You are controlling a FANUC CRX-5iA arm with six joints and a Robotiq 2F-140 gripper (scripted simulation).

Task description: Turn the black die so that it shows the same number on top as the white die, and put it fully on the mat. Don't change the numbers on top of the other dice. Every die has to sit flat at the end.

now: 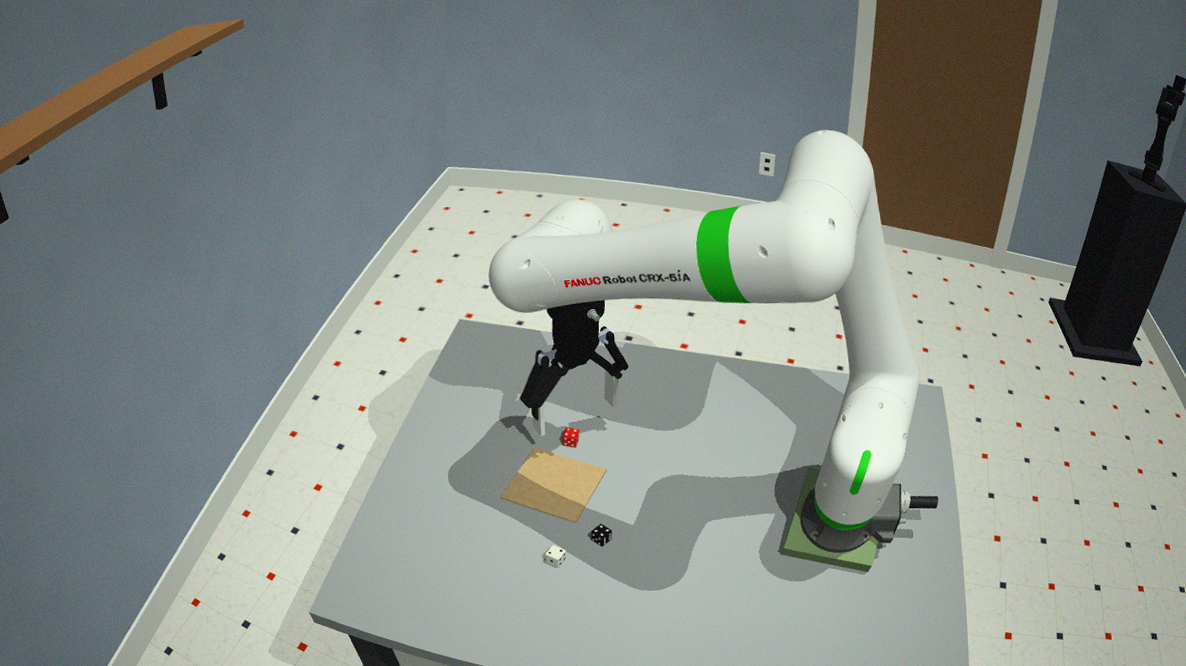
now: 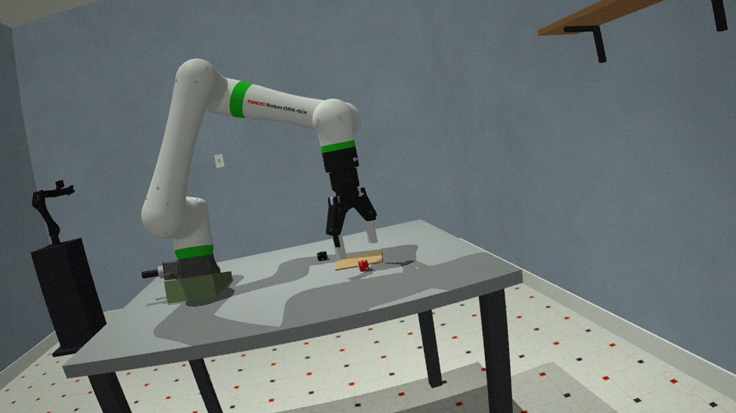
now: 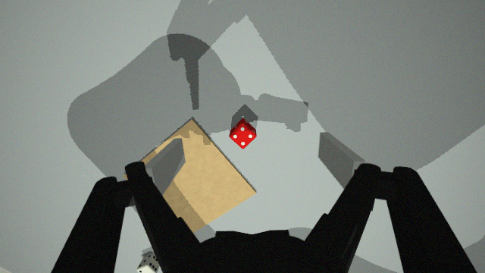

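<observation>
My hand is 1 cm short of the red die, 1 cm to the right of it and 6 cm above it. Also, from my hand: black die: 9 cm behind, 23 cm to the left, 6 cm below; white die: 2 cm behind, 29 cm to the left, 6 cm below; tan mat: 1 cm ahead, 12 cm to the left, 7 cm below.
</observation>
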